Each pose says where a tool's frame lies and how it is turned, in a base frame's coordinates. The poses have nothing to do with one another.
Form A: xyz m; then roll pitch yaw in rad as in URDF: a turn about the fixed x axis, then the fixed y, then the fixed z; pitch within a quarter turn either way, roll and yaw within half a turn.
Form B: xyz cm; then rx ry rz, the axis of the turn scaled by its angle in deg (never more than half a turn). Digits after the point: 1 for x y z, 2 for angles.
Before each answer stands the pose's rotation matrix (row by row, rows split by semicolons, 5 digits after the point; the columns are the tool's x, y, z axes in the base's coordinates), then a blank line. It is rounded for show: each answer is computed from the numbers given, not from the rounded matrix.
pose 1, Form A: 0.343, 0.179, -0.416, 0.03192, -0.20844, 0.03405
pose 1, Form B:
0.97779 -0.04063 -0.20562; 0.03331 0.99869 -0.03894; 0.20693 0.03122 0.97786

34.3, 17.9, -41.6, 2.03, -11.91, 2.13
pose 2, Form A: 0.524, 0.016, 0.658, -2.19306, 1.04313, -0.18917
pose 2, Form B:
0.49454 -0.79912 -0.34181; -0.09468 -0.44046 0.89276; -0.86398 -0.40914 -0.29349

52.4, 1.6, 65.8, -106.41, 42.68, 57.58
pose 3, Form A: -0.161, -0.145, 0.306, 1.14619, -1.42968, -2.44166
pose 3, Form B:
-0.10758 0.95541 -0.27499; -0.09060 0.26603 0.95970; 0.99006 0.12816 0.05794

-16.1, -14.5, 30.6, -51.09, -77.73, -64.27
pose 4, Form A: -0.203, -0.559, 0.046, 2.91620, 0.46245, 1.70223
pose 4, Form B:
-0.11729 0.95323 0.27855; 0.88724 0.22659 -0.40182; -0.44614 0.20001 -0.87233

-20.3, -55.9, 4.6, 96.76, 116.51, -10.61
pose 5, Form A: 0.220, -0.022, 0.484, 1.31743, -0.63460, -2.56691
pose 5, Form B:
-0.67595 0.61799 -0.40148; -0.43774 0.10157 0.89335; 0.59286 0.77960 0.20186

22.0, -2.2, 48.4, -10.43, -91.14, -96.76
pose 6, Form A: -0.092, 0.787, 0.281, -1.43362, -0.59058, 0.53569
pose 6, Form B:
0.71426 0.40454 -0.57112; 0.42398 0.39915 0.81297; 0.55684 -0.82282 0.11358

-9.2, 78.7, 28.1, -68.72, -47.39, 0.82
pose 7, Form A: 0.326, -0.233, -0.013, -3.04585, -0.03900, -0.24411
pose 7, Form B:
0.96961 -0.23697 0.06077; -0.24151 -0.96681 0.08338; 0.03899 -0.09552 -0.99466

32.6, -23.3, -1.3, -173.49, 21.12, -4.40
